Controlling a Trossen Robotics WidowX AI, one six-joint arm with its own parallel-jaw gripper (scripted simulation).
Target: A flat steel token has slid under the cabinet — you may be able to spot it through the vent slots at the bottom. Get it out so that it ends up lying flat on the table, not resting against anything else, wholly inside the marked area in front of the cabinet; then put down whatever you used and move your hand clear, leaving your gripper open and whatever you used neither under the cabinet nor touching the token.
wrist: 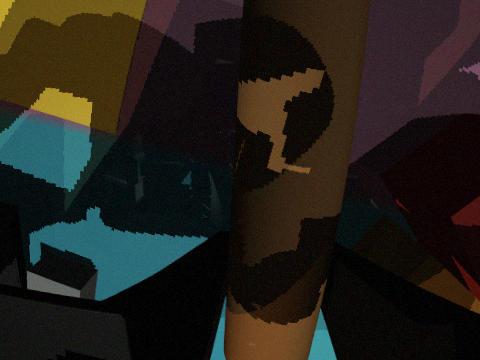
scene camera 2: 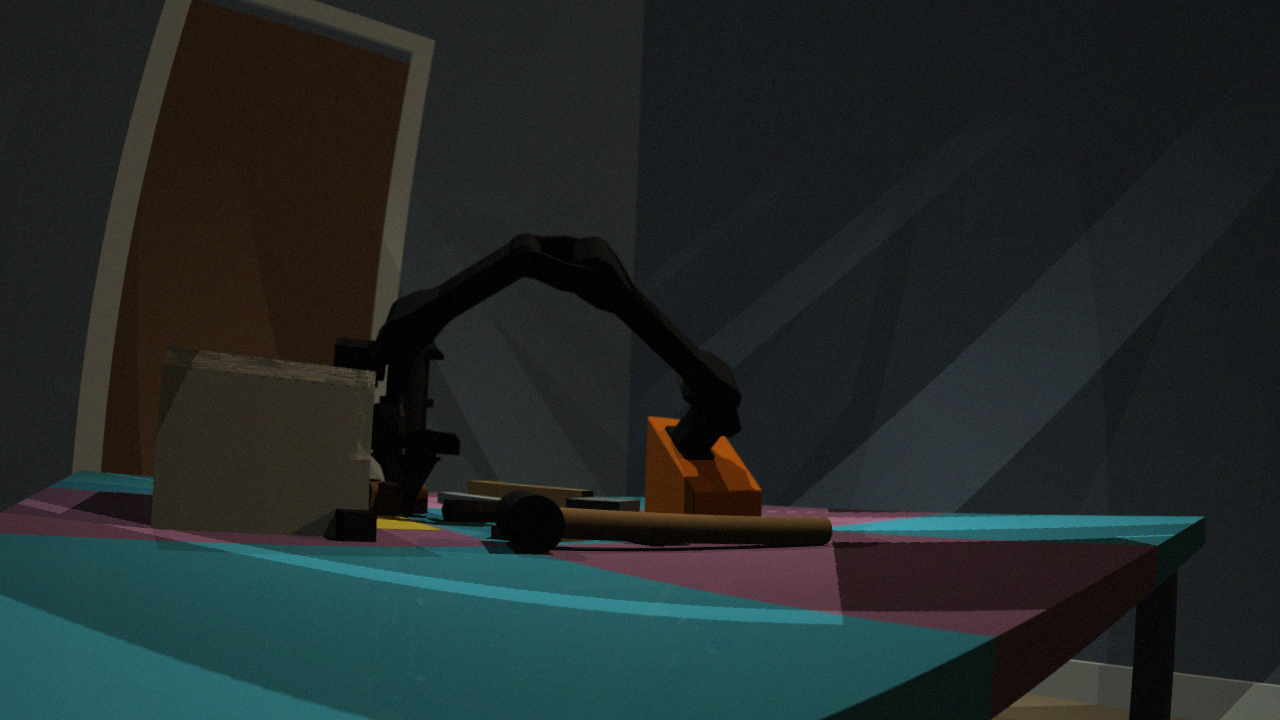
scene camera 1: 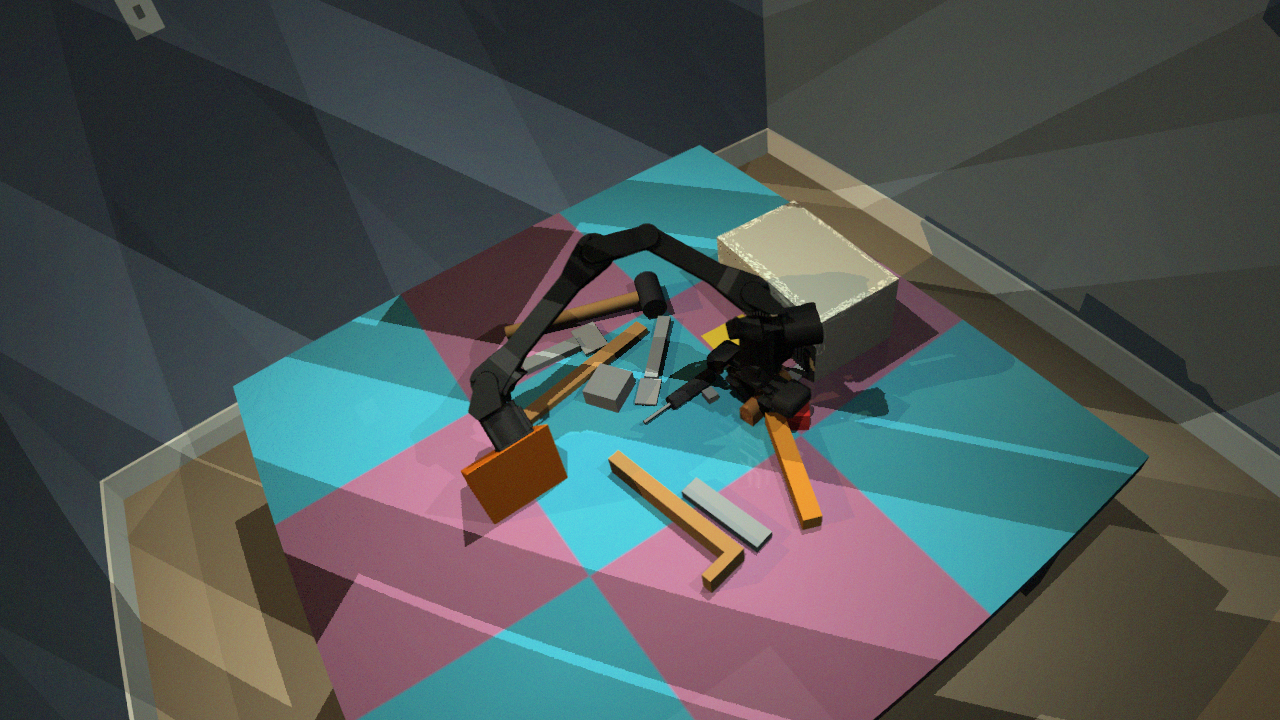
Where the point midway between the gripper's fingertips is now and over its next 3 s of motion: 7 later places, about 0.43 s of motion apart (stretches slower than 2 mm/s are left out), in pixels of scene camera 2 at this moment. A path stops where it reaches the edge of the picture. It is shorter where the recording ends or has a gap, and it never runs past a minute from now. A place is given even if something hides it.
The gripper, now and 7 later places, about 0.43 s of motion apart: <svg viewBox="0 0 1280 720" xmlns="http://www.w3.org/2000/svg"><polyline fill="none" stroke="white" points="401,506 403,506 408,507 412,508 419,508 427,508 435,508 444,508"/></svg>
